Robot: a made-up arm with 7 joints. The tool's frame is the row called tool.
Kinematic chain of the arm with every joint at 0, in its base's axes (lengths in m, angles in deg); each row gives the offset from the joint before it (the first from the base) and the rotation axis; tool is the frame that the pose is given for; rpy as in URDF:
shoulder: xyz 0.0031 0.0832 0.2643 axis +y
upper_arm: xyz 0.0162 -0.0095 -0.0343 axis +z
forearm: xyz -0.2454 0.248 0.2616 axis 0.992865 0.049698 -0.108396
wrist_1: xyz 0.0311 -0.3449 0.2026 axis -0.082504 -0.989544 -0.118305
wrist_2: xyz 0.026 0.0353 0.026 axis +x
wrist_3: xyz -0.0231 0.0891 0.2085 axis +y
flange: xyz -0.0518 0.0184 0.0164 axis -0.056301 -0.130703 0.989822
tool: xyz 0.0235 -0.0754 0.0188 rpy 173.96 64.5 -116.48
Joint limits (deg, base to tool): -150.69..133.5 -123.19..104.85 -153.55..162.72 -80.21..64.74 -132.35..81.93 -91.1..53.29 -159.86..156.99
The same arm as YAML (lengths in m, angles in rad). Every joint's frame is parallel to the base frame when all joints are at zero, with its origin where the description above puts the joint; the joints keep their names.
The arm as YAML. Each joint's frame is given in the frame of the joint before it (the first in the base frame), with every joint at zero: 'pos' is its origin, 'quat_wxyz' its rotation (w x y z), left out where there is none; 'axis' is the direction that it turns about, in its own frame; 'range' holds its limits. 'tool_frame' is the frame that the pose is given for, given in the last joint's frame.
length_unit: m
angle_unit: rad
joints:
  - joint: shoulder
    pos: [0.0031, 0.0832, 0.2643]
    axis: [0.0, 1.0, 0.0]
    range: [-2.63, 2.33]
  - joint: upper_arm
    pos: [0.0162, -0.0095, -0.0343]
    axis: [0.0, 0.0, 1.0]
    range: [-2.1501, 1.83]
  - joint: forearm
    pos: [-0.2454, 0.248, 0.2616]
    axis: [0.992865, 0.049698, -0.108396]
    range: [-2.68, 2.84]
  - joint: wrist_1
    pos: [0.0311, -0.3449, 0.2026]
    axis: [-0.082504, -0.989544, -0.118305]
    range: [-1.3999, 1.1299]
  - joint: wrist_2
    pos: [0.026, 0.0353, 0.026]
    axis: [1.0, 0.0, 0.0]
    range: [-2.3099, 1.4299]
  - joint: wrist_3
    pos: [-0.0231, 0.0891, 0.2085]
    axis: [0.0, 1.0, 0.0]
    range: [-1.59, 0.9301]
  - joint: flange
    pos: [-0.0518, 0.0184, 0.0164]
    axis: [-0.056301, -0.130703, 0.989822]
    range: [-2.7901, 2.74]
tool_frame:
  pos: [0.0235, -0.0754, 0.0188]
  quat_wxyz: [0.429628, -0.468445, 0.703292, 0.318369]

